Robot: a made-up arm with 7 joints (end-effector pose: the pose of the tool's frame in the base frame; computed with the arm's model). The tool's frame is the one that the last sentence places.
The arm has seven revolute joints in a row. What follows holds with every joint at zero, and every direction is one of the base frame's.
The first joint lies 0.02 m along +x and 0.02 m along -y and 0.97 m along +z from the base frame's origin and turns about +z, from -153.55 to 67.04 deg.
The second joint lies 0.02 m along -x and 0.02 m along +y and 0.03 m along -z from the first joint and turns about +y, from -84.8 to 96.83 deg.
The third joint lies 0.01 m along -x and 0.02 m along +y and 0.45 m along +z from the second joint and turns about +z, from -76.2 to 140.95 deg.
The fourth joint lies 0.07 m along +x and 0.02 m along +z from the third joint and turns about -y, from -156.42 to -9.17 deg.
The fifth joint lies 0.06 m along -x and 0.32 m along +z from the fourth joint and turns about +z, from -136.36 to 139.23 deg.
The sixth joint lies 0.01 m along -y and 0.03 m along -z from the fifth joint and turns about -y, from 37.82 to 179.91 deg.
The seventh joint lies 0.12 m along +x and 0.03 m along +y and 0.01 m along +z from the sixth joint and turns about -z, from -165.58 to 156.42 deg.
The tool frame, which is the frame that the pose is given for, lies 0.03 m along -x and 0.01 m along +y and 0.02 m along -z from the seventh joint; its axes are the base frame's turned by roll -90, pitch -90 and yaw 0 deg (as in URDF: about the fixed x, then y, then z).
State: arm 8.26 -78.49 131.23 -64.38 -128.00 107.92 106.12
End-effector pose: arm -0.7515 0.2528 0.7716 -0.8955 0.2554 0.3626 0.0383
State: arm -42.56 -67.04 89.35 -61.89 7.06 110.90 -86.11
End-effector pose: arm -0.2084 0.7551 1.2325 0.1745 -0.8180 0.5390 0.0998
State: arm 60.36 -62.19 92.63 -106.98 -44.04 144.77 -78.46
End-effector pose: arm -0.6414 -0.2005 1.0939 -0.5020 0.4140 -0.4644 0.6008
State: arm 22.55 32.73 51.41 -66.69 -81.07 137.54 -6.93
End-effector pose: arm 0.3213 0.5131 1.3909 0.2320 -0.9400 -0.1180 0.2205
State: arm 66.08 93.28 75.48 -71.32 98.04 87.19 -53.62
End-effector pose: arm -0.1307 0.7335 0.8230 -0.0345 0.6690 -0.1203 0.7327
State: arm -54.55 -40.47 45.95 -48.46 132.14 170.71 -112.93
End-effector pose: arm 0.0606 0.3019 1.6218 -0.5123 0.6892 0.4461 0.2522
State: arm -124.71 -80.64 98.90 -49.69 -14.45 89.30 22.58
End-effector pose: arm 0.7652 0.4072 0.9645 0.6566 0.7296 0.1321 0.1378
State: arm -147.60 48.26 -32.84 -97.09 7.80 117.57 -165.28
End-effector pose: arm -0.6601 -0.1688 0.9889 -0.3790 -0.3984 -0.7133 0.4347
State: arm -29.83 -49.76 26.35 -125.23 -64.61 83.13 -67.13
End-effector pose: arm 0.1220 0.1592 1.4130 -0.6749 -0.5611 0.2551 0.4057
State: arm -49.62 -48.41 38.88 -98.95 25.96 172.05 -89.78
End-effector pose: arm 0.0675 0.3110 1.5738 0.0587 0.9815 -0.0571 0.1729
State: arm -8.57 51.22 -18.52 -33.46 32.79 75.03 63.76
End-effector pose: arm 0.7961 -0.1132 1.2728 -0.6980 0.0552 -0.6886 0.1885
